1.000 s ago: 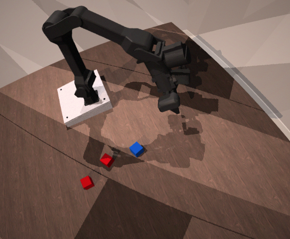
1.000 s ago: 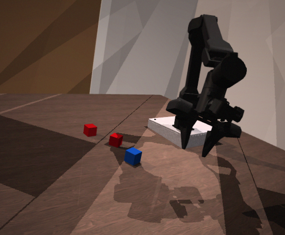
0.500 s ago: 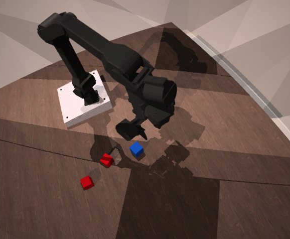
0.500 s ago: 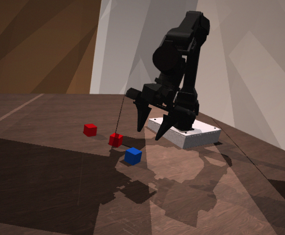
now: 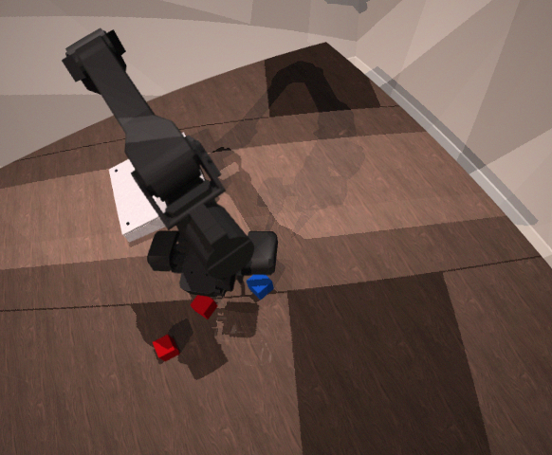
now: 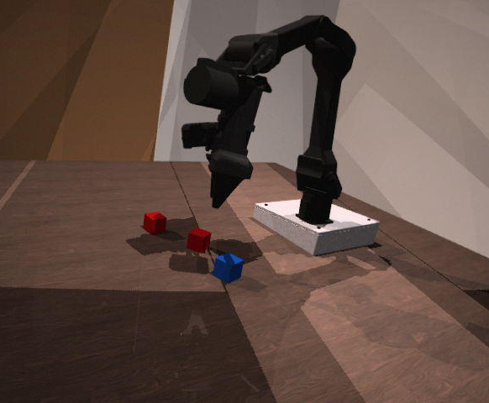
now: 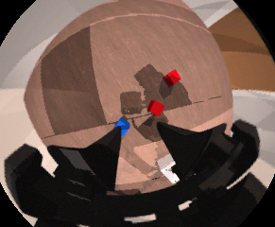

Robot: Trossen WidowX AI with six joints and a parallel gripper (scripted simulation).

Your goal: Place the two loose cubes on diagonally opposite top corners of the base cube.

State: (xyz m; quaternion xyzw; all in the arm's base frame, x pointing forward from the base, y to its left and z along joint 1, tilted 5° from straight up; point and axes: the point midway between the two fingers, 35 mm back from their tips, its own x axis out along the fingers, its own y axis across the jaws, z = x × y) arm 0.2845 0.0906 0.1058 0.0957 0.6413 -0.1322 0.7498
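My gripper tip is 1 cm past the red cube, 6 cm to the left of it and 10 cm above it. The rest, counted from my gripper tip: blue base cube: 2 cm behind, 5 cm to the left, 10 cm below.
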